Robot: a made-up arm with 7 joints. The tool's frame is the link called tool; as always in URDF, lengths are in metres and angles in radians. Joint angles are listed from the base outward. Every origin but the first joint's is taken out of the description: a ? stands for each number. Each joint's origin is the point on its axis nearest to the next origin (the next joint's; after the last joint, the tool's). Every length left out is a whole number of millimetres.
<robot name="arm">
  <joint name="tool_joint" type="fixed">
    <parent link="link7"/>
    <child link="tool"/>
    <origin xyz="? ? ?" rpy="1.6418 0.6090 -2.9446"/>
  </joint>
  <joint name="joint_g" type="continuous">
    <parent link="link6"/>
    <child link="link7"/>
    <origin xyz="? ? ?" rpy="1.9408 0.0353 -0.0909"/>
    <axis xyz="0 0 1"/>
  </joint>
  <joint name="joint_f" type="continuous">
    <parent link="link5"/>
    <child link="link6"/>
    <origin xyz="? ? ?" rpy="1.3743 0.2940 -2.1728"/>
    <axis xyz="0 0 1"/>
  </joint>
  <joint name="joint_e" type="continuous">
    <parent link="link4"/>
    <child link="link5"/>
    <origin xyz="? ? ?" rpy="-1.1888 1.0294 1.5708"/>
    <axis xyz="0 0 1"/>
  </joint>
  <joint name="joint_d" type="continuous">
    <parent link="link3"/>
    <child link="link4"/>
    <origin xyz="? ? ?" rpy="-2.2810 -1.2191 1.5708"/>
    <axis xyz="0 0 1"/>
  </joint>
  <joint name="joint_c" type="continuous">
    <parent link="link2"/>
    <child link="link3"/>
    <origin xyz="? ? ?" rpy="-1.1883 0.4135 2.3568"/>
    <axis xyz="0 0 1"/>
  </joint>
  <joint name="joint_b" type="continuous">
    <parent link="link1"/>
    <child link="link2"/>
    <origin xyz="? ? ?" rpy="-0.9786 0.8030 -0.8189"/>
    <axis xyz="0 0 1"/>
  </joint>
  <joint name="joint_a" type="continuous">
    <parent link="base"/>
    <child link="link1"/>
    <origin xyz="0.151 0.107 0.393" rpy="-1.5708 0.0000 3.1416"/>
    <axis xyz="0 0 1"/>
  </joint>
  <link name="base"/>
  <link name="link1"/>
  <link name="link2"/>
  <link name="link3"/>
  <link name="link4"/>
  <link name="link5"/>
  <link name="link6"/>
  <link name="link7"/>
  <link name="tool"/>
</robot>
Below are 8 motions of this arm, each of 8 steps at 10 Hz.
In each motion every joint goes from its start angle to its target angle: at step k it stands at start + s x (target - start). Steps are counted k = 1, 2, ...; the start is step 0. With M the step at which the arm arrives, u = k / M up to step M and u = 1 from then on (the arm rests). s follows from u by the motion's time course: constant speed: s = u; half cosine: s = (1 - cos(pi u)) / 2; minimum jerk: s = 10 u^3 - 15 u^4 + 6 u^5.
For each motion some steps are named. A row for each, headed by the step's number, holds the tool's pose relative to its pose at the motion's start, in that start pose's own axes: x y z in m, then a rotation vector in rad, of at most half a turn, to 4 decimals.
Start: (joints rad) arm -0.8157 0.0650 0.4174 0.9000 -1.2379 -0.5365 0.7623
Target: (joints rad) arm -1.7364 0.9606 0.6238 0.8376 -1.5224 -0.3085 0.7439
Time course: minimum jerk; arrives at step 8
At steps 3, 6, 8:
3: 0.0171 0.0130 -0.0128 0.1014 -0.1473 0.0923
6: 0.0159 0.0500 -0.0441 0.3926 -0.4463 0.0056
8: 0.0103 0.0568 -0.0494 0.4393 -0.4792 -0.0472

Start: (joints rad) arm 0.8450 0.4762 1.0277 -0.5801 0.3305 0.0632 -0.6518
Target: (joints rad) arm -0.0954 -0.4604 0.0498 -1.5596 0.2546 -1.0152 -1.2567
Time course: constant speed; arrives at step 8
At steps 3, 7, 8:
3: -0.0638 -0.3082 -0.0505 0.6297 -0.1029 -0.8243
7: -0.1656 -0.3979 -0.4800 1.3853 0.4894 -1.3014
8: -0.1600 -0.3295 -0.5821 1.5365 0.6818 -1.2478

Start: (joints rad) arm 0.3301 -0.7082 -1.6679 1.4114 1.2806 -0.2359 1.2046
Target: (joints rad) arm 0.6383 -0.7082 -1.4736 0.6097 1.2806 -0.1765 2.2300
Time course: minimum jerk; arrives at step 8
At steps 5, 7, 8:
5: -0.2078 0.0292 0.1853 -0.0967 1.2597 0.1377
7: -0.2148 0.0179 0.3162 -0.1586 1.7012 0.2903
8: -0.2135 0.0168 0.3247 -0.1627 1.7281 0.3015

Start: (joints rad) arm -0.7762 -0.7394 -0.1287 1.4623 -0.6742 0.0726 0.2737
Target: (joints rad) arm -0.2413 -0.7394 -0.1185 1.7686 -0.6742 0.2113 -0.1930
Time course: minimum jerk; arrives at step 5
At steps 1, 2, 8:
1: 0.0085 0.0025 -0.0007 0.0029 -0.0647 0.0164
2: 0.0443 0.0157 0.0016 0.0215 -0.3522 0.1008
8: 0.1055 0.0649 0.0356 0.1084 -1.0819 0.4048

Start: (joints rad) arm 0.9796 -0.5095 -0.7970 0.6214 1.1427 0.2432 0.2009
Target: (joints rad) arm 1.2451 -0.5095 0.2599 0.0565 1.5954 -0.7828 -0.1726
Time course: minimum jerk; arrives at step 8
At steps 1, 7, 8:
1: 0.0043 0.0017 0.0027 0.0059 0.0205 -0.0199
7: 0.2624 0.1367 -0.0072 -0.6571 0.7537 -1.2314
8: 0.2651 0.1396 -0.0096 -0.6825 0.7531 -1.2455

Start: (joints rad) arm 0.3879 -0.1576 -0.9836 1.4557 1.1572 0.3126 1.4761
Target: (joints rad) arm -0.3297 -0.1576 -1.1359 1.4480 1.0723 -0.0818 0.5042
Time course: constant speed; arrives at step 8
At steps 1, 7, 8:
1: -0.0044 0.0380 0.0005 0.0809 -0.0911 -0.0977
7: 0.0404 0.2171 0.0336 0.4176 -0.8274 -0.7014
8: 0.0520 0.2363 0.0432 0.4424 -0.9788 -0.7997

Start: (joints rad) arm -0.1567 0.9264 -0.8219 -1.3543 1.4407 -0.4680 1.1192
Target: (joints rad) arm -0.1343 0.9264 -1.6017 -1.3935 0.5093 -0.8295 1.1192
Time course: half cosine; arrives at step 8
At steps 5, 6, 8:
5: -0.0247 -0.0926 0.2932 -0.4727 0.6147 -0.2055
6: -0.0030 -0.0950 0.3608 -0.6159 0.7029 -0.2617
8: 0.0225 -0.0901 0.4167 -0.7522 0.7595 -0.3143

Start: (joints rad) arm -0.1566 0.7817 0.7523 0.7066 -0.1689 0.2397 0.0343
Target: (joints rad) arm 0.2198 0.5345 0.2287 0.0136 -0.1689 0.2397 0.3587
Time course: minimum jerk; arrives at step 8
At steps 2, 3, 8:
2: -0.0075 -0.0020 -0.0008 0.0498 0.0899 -0.0417
3: -0.0201 -0.0048 -0.0009 0.1345 0.2390 -0.1026
8: -0.0729 -0.0154 0.0140 0.5209 0.8339 -0.2487

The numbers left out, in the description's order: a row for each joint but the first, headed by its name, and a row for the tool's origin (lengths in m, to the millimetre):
tool: -0.025 -0.161 0.000
joint_g: -0.014 -0.005 0.000
joint_f: -0.284 0.083 0.000
joint_e: 0.152 0.041 0.000
joint_d: -0.158 0.014 0.000
joint_c: 0.036 0.134 0.000
joint_b: -0.009 -0.032 0.000

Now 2 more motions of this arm.
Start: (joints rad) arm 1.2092 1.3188 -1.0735 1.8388 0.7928 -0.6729 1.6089
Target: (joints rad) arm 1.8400 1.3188 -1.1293 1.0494 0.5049 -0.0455 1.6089
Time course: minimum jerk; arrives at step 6
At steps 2, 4, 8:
2: -0.1242 -0.0021 0.0244 -0.0725 0.1783 -0.0929
4: -0.3948 0.0429 0.2311 -0.3073 0.6947 -0.2609
8: -0.4458 0.0747 0.3383 -0.3864 0.8890 -0.2808

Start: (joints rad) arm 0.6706 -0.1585 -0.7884 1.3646 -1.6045 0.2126 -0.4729
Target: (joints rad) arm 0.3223 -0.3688 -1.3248 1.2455 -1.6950 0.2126 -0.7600
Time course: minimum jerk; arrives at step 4
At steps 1, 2, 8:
1: 0.0072 -0.0009 -0.0004 0.0466 0.0166 -0.0803
2: 0.0356 -0.0130 -0.0037 0.2153 0.0581 -0.3984
8: 0.0645 -0.0480 -0.0140 0.3936 0.0606 -0.8221

